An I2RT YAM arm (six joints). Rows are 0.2 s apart.
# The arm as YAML. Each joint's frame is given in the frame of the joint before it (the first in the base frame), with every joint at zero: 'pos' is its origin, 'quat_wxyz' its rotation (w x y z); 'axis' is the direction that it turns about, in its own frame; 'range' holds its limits. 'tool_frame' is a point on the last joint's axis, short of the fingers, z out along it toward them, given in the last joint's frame.
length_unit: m
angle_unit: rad
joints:
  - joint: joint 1
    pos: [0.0, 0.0, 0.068]
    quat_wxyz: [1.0, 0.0, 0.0, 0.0]
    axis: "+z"
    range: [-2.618, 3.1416]
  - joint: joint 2
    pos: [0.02, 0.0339, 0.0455]
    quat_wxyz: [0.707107, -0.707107, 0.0, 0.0]
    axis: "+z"
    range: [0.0, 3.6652]
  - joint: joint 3
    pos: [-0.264, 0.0, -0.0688]
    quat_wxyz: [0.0, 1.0, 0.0, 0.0]
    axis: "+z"
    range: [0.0, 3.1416]
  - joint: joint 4
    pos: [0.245, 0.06, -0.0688]
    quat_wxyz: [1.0, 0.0, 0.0, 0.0]
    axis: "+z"
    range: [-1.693, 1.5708]
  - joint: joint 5
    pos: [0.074, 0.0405, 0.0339]
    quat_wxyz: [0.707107, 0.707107, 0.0, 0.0]
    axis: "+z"
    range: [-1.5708, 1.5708]
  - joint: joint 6
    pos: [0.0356, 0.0, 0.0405]
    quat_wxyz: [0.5, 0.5, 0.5, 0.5]
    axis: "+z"
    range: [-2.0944, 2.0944]
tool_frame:
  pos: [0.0, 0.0, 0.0]
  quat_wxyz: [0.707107, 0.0, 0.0, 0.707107]
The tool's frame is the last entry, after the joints.
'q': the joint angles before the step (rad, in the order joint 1, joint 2, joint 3, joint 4, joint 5, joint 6). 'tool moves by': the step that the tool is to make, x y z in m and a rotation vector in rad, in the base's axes. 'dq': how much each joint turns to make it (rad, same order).
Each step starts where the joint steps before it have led.
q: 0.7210 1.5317 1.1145 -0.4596 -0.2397 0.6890
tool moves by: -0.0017 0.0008 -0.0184 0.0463 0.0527 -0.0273
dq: 0.0016 0.0114 -0.0671 0.0871 -0.0347 0.0691
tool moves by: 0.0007 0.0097 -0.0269 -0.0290 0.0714 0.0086
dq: 0.0190 0.0751 -0.0180 0.0277 -0.0141 0.0254
